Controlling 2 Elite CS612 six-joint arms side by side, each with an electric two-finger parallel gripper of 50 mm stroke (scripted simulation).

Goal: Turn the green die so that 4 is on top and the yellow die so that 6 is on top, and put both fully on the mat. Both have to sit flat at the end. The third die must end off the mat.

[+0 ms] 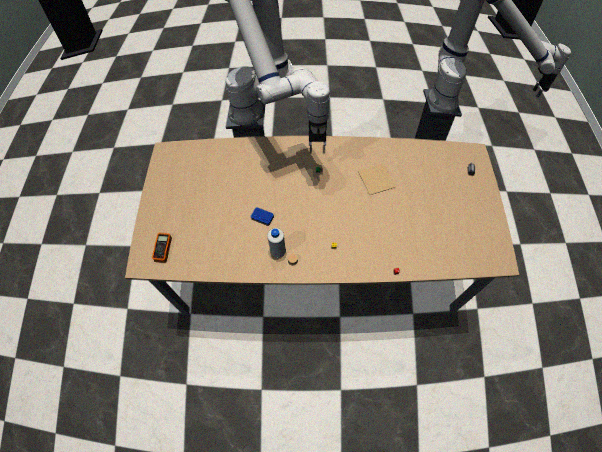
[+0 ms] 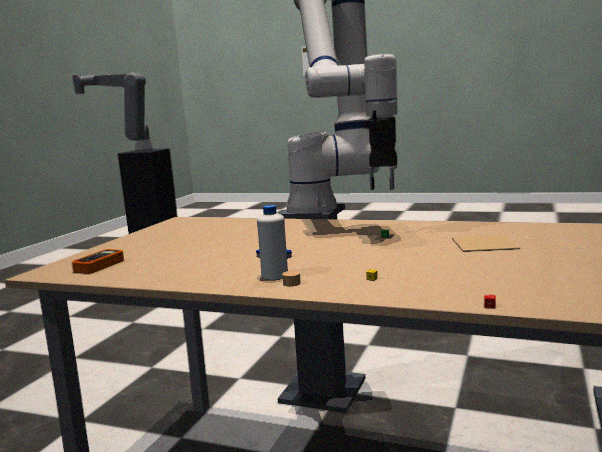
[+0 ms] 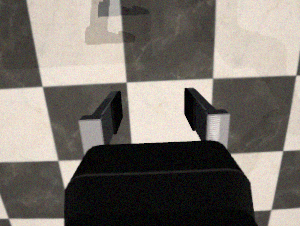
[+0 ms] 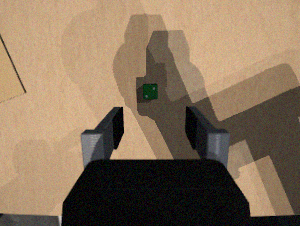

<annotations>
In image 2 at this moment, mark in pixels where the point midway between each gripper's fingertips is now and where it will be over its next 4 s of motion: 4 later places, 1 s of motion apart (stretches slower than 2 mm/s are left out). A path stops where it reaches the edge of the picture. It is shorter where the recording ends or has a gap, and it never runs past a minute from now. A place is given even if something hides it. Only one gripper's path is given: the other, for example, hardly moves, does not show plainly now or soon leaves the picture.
My right gripper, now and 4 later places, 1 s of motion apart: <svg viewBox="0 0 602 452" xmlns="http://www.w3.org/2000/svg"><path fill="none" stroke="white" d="M382 189L383 226L381 232L374 252L370 265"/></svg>
</annotations>
